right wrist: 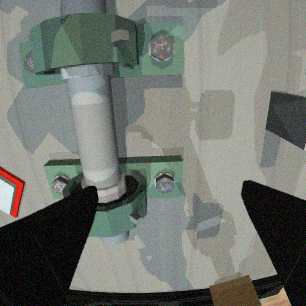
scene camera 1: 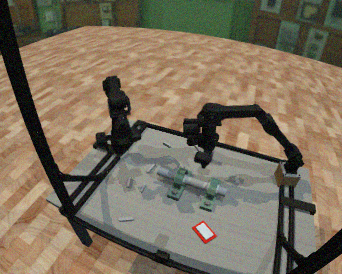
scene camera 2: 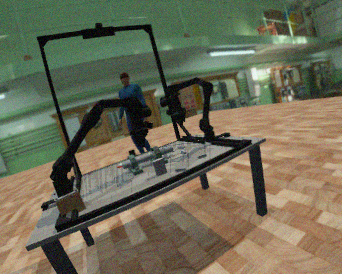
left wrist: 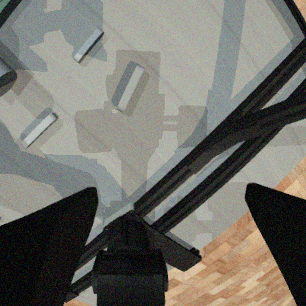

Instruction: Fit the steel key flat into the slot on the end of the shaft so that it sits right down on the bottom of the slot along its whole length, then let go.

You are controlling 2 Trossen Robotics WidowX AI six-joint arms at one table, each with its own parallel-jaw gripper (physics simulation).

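Frame: origin at the left arm's base, x right, y ahead, z up, level; centimetres.
Seen in the pictures: left gripper, fingertip midpoint: (scene camera 1: 117, 151) (scene camera 2: 183, 123) (left wrist: 172, 193); right gripper, fingertip midpoint: (right wrist: 170, 191) (scene camera 2: 141, 146); left arm's base at its link origin: (scene camera 1: 119, 150) (scene camera 2: 210, 140) (left wrist: 129, 229); right arm's base at its link origin: (scene camera 1: 290, 169) (scene camera 2: 65, 192).
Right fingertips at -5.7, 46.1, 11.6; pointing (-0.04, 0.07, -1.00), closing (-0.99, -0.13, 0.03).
Note:
Offsets run from my right fingertips to a thing's middle, as dx, dy, dz. "spot": to the spot under its first point.
The grey shaft @[+6.9, -2.9, -8.6] (scene camera 1: 196, 181) (scene camera 2: 142, 160) (right wrist: 93, 130) lies through two green bearing supports; its end @[spot: +10.1, -19.0, -8.0] (left wrist: 5, 76) shows at the left edge of the left wrist view. The slot cannot be made out. Several small steel bars lie on the table; in the left wrist view there is an upper bar @[+18.9, -21.4, -12.9] (left wrist: 89, 45), a larger middle bar @[+19.7, -29.0, -12.7] (left wrist: 130, 88) and a lower-left bar @[+6.2, -25.3, -12.7] (left wrist: 40, 129). Which one is the key cannot be told. My left gripper (left wrist: 172, 193) is open and empty, high above the table. My right gripper (right wrist: 170, 191) (scene camera 1: 202, 161) is open and empty, above and beside the shaft.
Green supports (scene camera 1: 212, 188) (right wrist: 82, 42) are bolted around the shaft. A red-edged white panel @[+25.1, +12.7, -12.8] (scene camera 1: 204, 231) lies in front of it. A dark grey block @[-15.4, -4.0, -9.7] (right wrist: 288, 119) (scene camera 2: 159, 166) stands behind it. A wooden block (scene camera 1: 286, 175) (scene camera 2: 71, 203) is by the right arm's base. Black rails run along the table edges.

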